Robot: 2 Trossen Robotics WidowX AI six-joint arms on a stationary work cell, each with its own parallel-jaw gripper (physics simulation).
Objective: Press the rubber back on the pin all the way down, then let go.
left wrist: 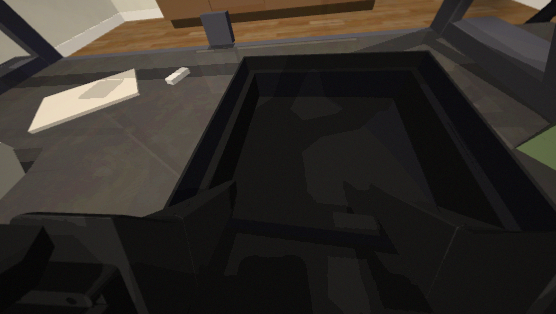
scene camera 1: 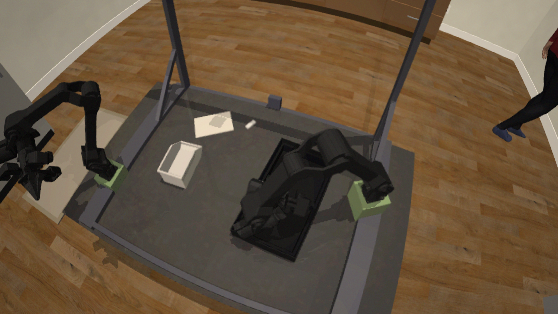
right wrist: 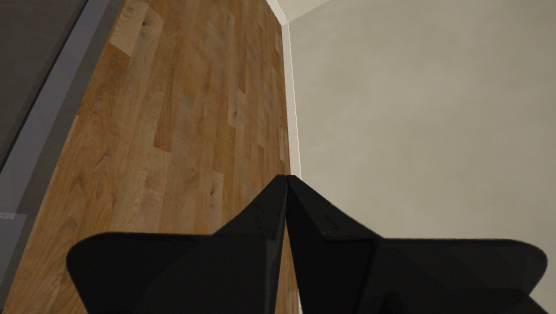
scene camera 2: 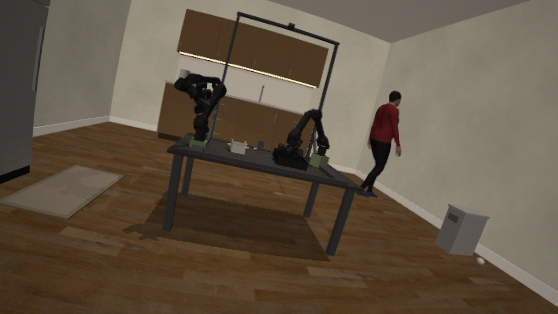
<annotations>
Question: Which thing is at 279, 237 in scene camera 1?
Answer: A black two-compartment tray.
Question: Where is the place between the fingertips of the right gripper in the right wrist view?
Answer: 285, 183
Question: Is the left gripper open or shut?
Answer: Open.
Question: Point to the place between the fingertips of the left gripper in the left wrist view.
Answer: At 301, 188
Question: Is the right gripper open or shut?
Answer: Shut.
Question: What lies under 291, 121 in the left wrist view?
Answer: A black two-compartment tray.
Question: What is the right gripper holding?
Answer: Nothing.
</annotations>
